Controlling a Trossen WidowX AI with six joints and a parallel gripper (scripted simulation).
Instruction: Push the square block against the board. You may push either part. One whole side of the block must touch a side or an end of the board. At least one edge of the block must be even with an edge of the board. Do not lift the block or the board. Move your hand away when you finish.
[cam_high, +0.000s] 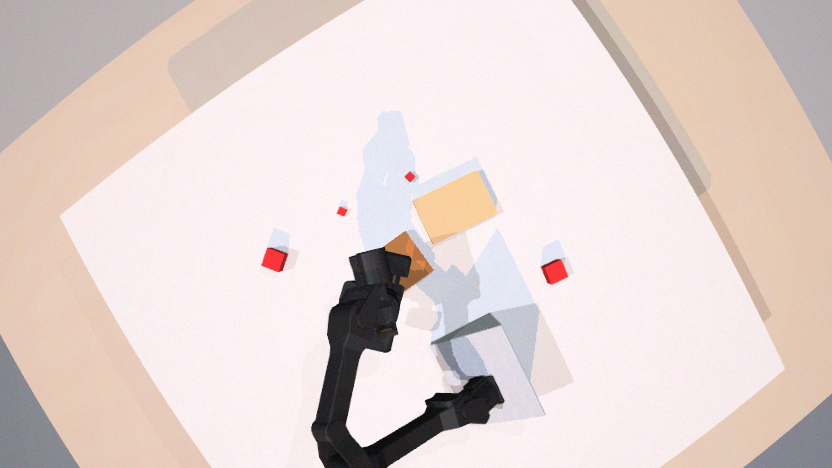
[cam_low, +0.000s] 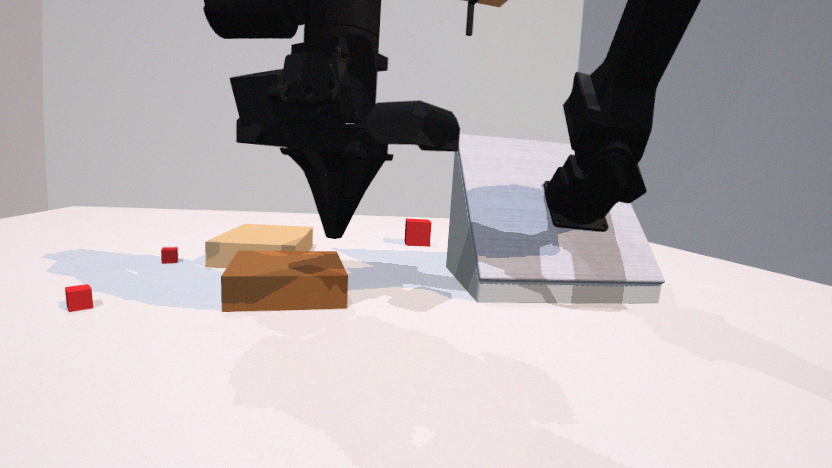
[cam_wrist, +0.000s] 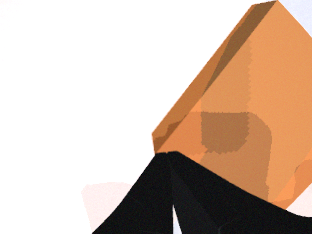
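My gripper tip is now 50 mm to the left of the brown square block, 50 mm short of it and 50 mm above it. Round my gripper tip: tan board: 200 mm to the right, 110 mm ahead, 50 mm below.
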